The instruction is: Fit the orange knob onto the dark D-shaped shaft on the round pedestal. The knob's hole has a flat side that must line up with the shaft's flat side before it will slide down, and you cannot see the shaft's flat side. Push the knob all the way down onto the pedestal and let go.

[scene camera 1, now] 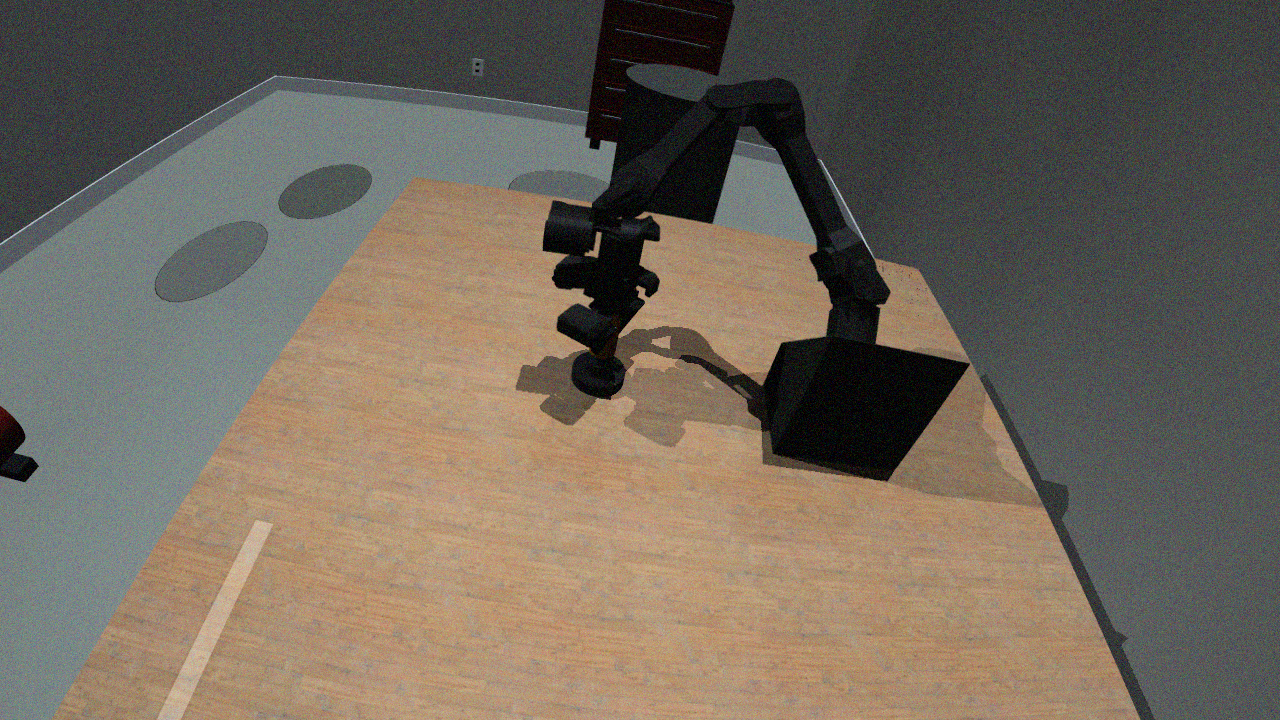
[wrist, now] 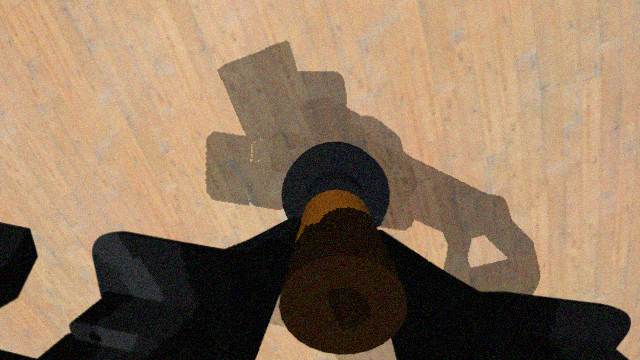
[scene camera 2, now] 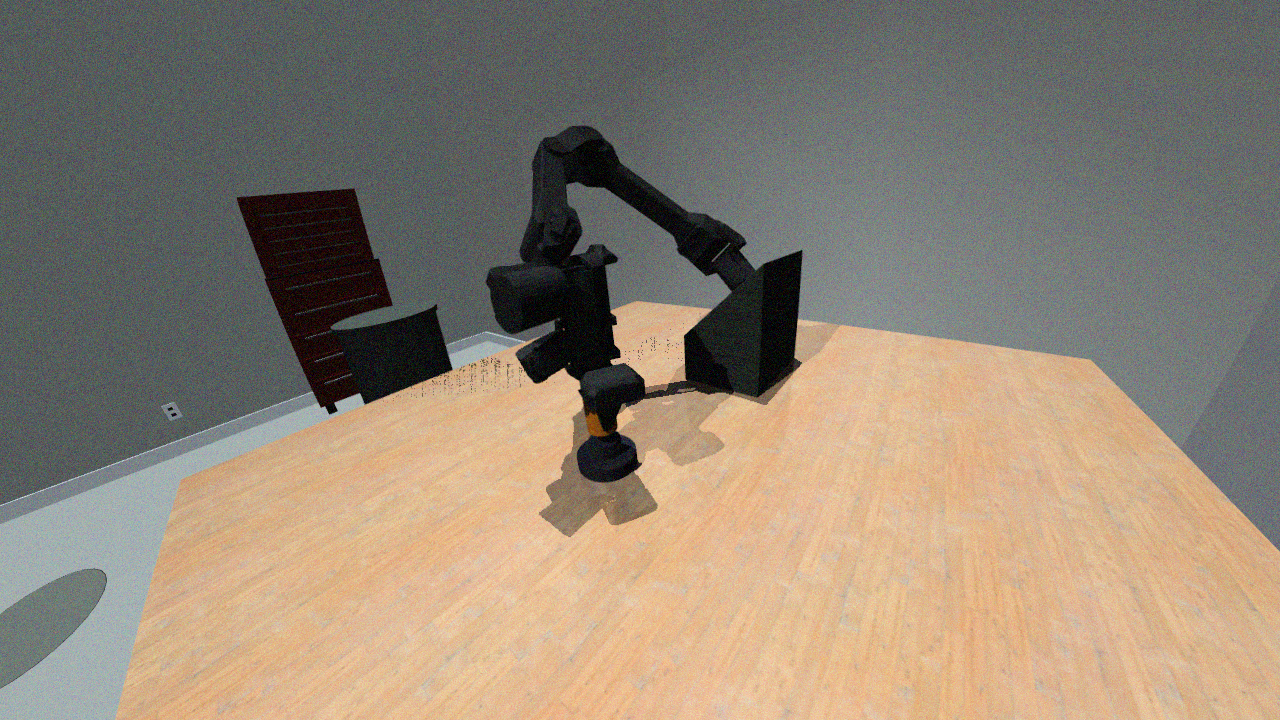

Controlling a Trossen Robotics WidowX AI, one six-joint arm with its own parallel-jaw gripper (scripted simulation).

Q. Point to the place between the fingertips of the gripper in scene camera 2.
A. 602,422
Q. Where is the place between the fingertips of the gripper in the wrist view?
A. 336,230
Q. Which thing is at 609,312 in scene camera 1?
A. The gripper.
